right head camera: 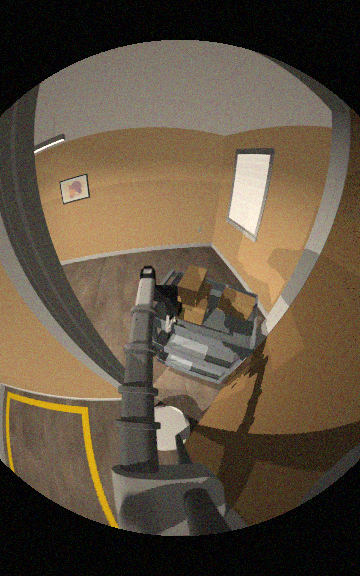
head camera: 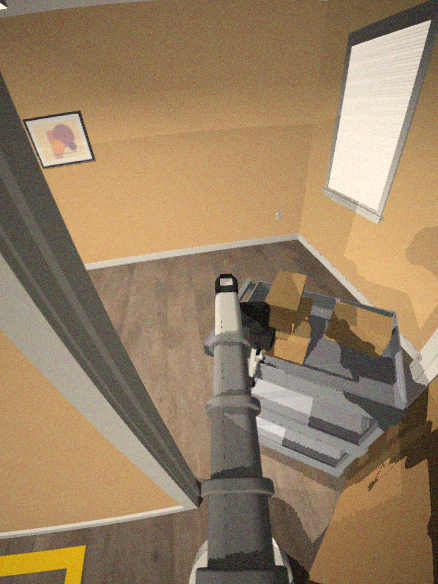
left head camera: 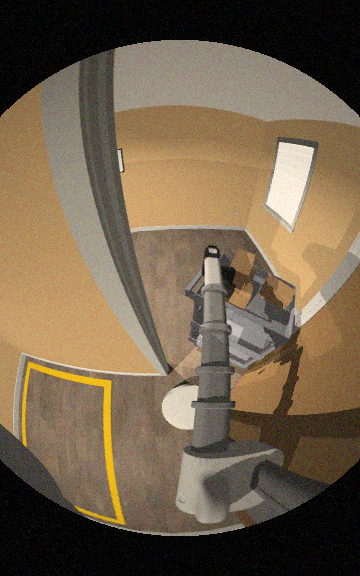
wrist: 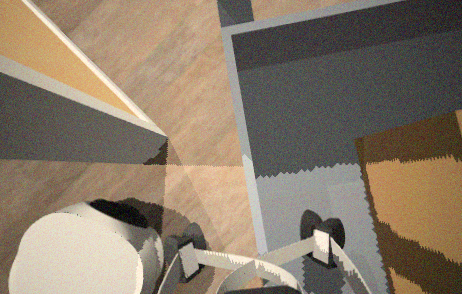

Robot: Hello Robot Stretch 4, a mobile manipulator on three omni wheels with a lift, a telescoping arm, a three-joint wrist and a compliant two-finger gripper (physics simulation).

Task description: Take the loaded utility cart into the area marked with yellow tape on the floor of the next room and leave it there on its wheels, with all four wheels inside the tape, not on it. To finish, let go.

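Pixels of known places: gripper, fingertip midpoint: point(right head camera: 170, 331) point(head camera: 255, 374) point(wrist: 252, 234); robot's base, origin of the base link: point(right head camera: 164, 426) point(left head camera: 186, 405).
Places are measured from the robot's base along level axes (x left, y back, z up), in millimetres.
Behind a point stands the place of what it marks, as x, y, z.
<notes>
The grey utility cart point(head camera: 372, 375) @[-504, -530, 765] point(right head camera: 242, 326) @[-529, -560, 766] point(wrist: 239, 112) @[-9, -610, 836] stands upright beyond the doorway, near the window wall. Cardboard boxes point(head camera: 287, 290) @[-216, -747, 1001] point(right head camera: 194, 280) @[-219, -724, 1001] point(wrist: 415, 190) sit in its top tray. Its wheels are hidden. My gripper point(head camera: 256, 361) point(wrist: 252, 234) @[-87, -564, 767] is at the near edge of the cart, partly behind the arm in the head view. In the wrist view its fingers stand apart, one on each side of the tray's rim, and it is open. The yellow tape point(head camera: 30, 562) @[1015, -35, -28] point(left head camera: 107, 425) @[702, 373, -28] point(right head camera: 86, 427) @[747, 110, -28] marks a rectangle on the floor at the lower left, on this side of the doorway, apart from the cart.
The grey door frame point(head camera: 80, 280) @[203, -359, 1354] point(left head camera: 100, 200) @[206, -294, 1465] point(wrist: 75, 122) @[219, -383, 501] and its wall end stand left of the cart, between it and the tape. My round white base point(left head camera: 177, 407) @[74, 12, 187] point(right head camera: 171, 427) @[-60, -2, 187] point(wrist: 75, 255) @[52, -41, 187] is close to the frame's foot. A wall point(right head camera: 290, 390) @[-357, -95, 1184] runs along the right.
</notes>
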